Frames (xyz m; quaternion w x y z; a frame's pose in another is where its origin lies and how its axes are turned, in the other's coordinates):
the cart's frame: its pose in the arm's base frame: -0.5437 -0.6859 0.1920 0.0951 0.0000 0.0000 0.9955
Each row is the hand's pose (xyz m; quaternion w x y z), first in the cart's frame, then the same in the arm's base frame.
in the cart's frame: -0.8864 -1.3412 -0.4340 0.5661 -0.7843 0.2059 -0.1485
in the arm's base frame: 0.5806 0.4632 -0.2420 0.2017 -0.2795 -0.7611 0.5494
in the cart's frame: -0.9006 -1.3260 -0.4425 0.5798 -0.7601 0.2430 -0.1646
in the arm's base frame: 0.5917 0.4456 -0.2505 0.2190 -0.3142 -0.7335 0.5615
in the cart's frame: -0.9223 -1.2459 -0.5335 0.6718 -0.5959 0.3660 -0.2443
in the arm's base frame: 0.5978 0.3628 -0.3415 0.3071 -0.4210 -0.5584 0.6455
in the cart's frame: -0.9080 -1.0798 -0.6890 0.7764 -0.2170 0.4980 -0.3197
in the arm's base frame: 0.5523 0.2025 -0.4970 0.3921 -0.5164 -0.1687 0.7424
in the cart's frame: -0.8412 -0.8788 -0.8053 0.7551 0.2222 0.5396 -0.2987
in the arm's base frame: 0.4487 0.0177 -0.6133 0.3692 -0.5160 0.2725 0.7233
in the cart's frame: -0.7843 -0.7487 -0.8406 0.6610 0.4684 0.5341 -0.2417
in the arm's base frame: 0.3682 -0.0992 -0.6486 0.3035 -0.4871 0.5171 0.6350
